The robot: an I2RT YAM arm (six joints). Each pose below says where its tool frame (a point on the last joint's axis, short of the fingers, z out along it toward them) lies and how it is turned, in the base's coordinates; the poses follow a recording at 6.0 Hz.
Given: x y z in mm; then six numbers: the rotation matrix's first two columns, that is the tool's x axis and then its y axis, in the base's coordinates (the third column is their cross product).
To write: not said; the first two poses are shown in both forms.
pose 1, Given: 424.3 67.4 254.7 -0.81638 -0.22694 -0.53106 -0.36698 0.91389 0.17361
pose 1, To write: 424.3 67.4 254.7 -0.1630 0.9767 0.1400 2.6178
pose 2, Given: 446.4 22.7 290.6 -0.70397 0.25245 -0.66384 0.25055 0.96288 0.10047
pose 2, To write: 446.4 22.7 290.6 0.1460 0.9893 0.0014 2.4055
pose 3, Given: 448.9 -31.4 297.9 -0.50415 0.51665 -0.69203 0.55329 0.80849 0.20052
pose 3, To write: 448.9 -31.4 297.9 0.3352 0.9418 -0.0255 2.3386
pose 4, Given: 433.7 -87.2 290.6 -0.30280 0.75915 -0.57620 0.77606 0.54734 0.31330
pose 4, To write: 433.7 -87.2 290.6 0.5077 0.8615 -0.0129 2.4267
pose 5, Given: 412.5 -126.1 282.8 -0.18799 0.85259 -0.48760 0.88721 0.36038 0.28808
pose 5, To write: 412.5 -126.1 282.8 0.5911 0.8060 -0.0307 2.5426
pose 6, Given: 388.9 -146.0 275.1 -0.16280 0.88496 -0.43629 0.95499 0.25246 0.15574
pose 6, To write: 388.9 -146.0 275.1 0.6225 0.7786 -0.0797 2.6866
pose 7, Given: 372.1 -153.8 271.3 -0.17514 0.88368 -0.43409 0.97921 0.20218 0.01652
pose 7, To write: 372.1 -153.8 271.3 0.6271 0.7669 -0.1366 2.7843
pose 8, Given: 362.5 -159.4 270.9 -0.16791 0.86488 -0.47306 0.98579 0.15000 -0.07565
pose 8, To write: 362.5 -159.4 270.9 0.6328 0.7507 -0.1897 2.8172
